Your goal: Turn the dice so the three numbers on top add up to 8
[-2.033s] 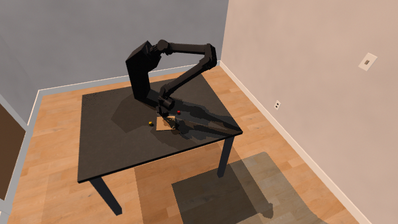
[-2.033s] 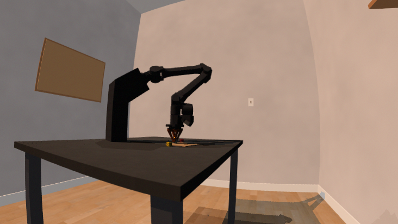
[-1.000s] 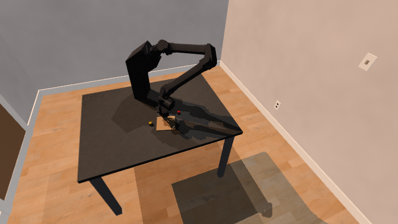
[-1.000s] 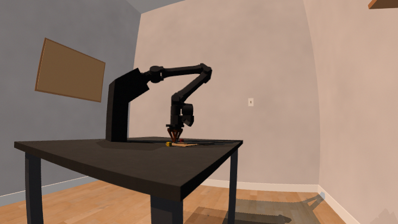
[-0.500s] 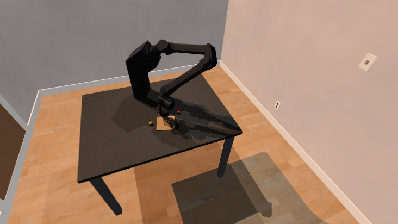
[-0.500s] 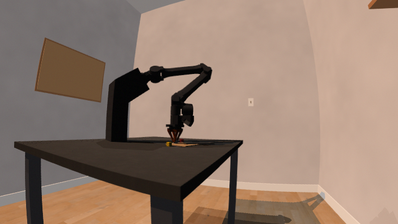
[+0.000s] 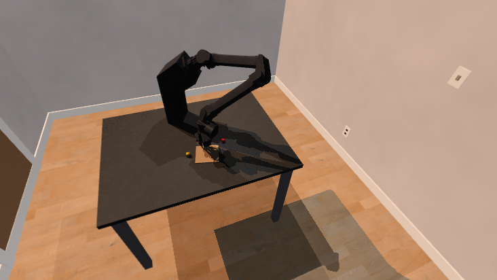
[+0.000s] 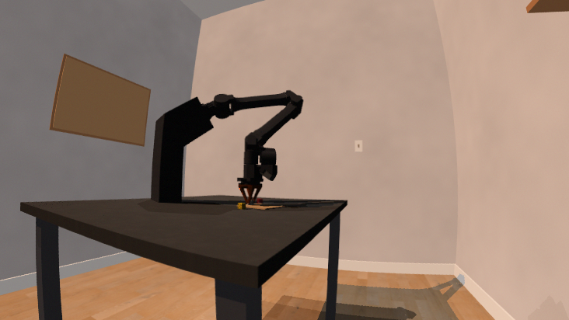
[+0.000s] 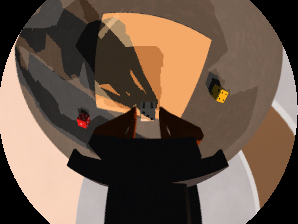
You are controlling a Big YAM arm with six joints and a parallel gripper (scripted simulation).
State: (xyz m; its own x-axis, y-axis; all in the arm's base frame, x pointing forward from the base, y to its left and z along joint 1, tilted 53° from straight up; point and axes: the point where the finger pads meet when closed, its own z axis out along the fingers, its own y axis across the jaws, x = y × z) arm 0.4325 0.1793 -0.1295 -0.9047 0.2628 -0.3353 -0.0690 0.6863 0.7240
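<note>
My hand is right at the white die. Also, from my hand: yellow die (40 mm ahead, 110 mm to the right, 10 mm below); tan mat (50 mm ahead, 10 mm to the left, 20 mm below); red die (30 mm behind, 120 mm to the left, 10 mm below).
</note>
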